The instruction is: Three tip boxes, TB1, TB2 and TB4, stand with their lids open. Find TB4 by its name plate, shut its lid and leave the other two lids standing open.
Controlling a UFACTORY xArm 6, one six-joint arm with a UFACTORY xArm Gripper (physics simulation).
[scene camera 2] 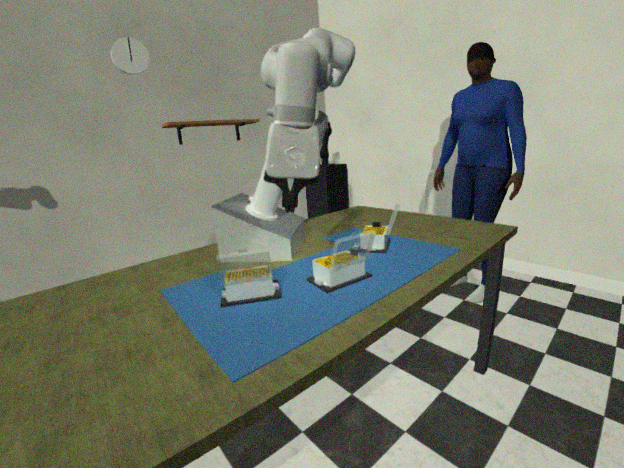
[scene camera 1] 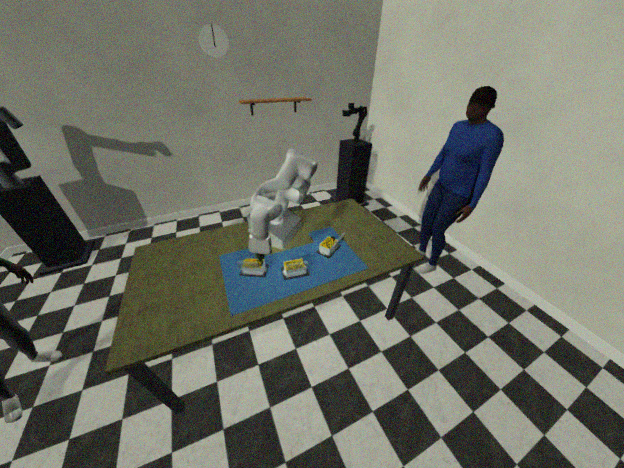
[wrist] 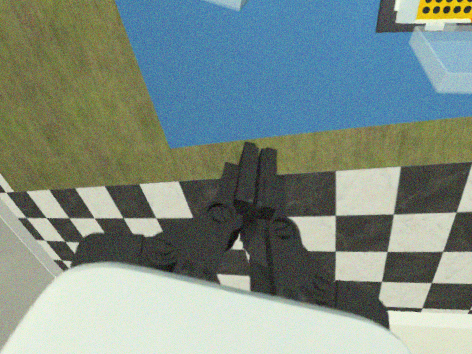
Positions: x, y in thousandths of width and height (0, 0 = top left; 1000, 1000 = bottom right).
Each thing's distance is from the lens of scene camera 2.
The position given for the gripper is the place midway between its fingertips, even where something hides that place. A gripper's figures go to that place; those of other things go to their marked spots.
gripper (scene camera 2: 464, 450): 0.61 m
clear lid (scene camera 2: 392, 569): 0.72 m
